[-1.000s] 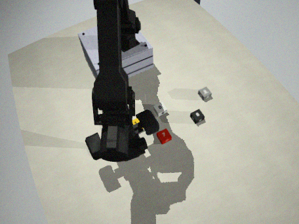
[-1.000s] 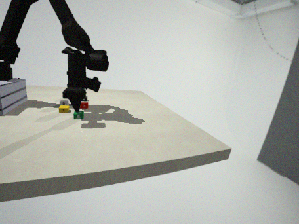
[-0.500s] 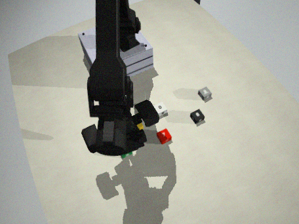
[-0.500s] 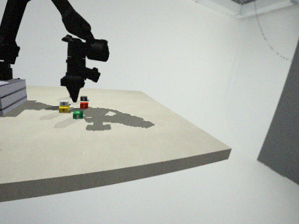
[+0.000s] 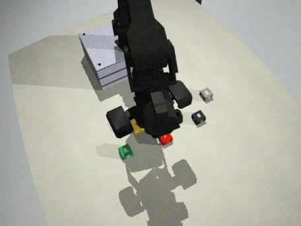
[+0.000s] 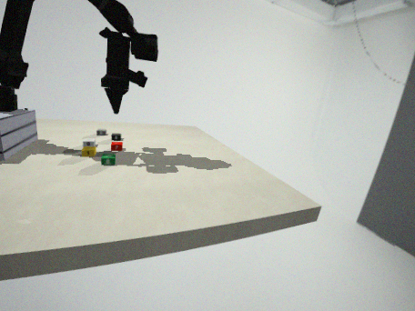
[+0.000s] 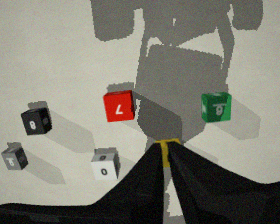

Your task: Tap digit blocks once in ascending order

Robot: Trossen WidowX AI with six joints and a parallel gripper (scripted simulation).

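The red block lies 1 cm ahead of my gripper tip, 4 cm to the left of it and 11 cm below it. Also, from my gripper tip: green block: 3 cm behind, 7 cm to the right, 11 cm below; yellow block: 7 cm behind, 11 cm below; white block: 8 cm behind, 9 cm to the left, 11 cm below.
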